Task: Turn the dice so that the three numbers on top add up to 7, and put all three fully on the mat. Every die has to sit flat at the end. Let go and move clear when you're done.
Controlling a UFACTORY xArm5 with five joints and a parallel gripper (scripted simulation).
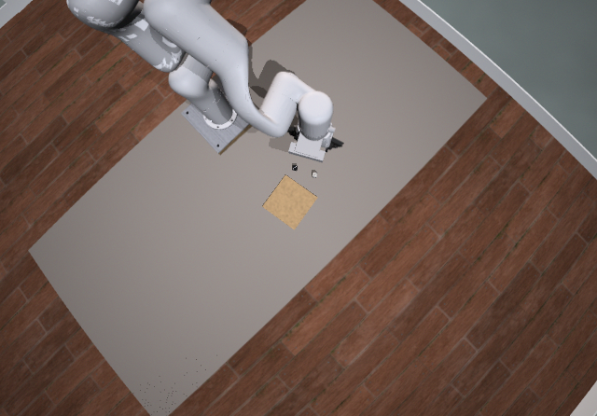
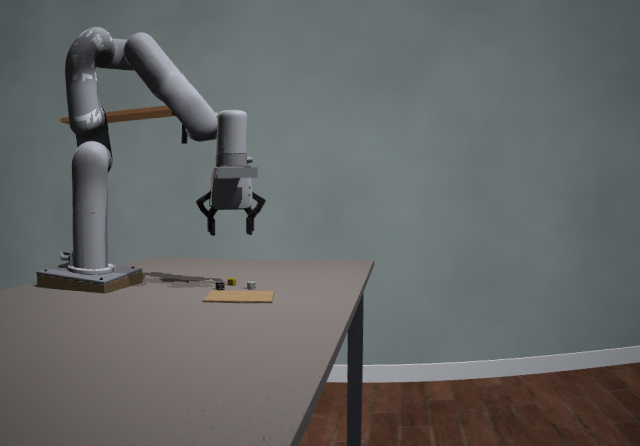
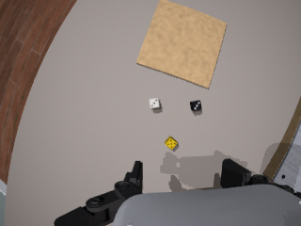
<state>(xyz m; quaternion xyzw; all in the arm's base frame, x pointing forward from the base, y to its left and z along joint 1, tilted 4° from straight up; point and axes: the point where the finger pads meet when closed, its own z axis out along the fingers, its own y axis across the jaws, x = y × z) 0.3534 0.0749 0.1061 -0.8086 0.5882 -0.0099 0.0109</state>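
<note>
My gripper is now 12 cm above the yellow die. Also, from my hand: white die: 5 cm ahead, 6 cm to the right, 12 cm below; then black die: 2 cm behind, 8 cm to the right, 12 cm below; then tan mat: 3 cm ahead, 19 cm to the right, 13 cm below.
</note>
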